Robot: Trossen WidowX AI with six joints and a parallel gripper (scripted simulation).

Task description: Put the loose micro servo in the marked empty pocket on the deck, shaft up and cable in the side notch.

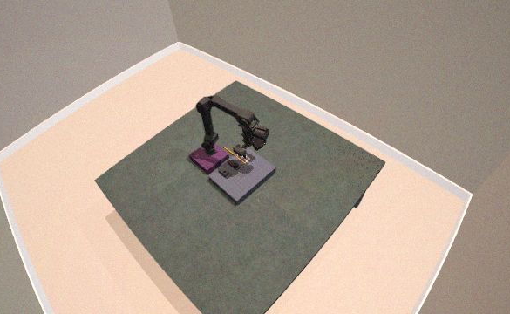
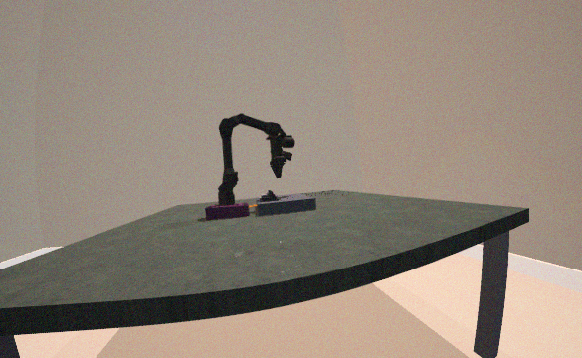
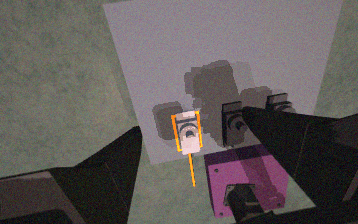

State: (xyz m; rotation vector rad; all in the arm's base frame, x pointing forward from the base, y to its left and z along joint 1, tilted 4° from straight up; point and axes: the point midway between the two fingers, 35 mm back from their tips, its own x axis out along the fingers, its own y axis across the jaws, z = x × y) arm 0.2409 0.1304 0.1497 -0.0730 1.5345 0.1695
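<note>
My gripper tip is 5 cm short of the grey deck, 7 cm to the left of it and 12 cm above it.
</note>
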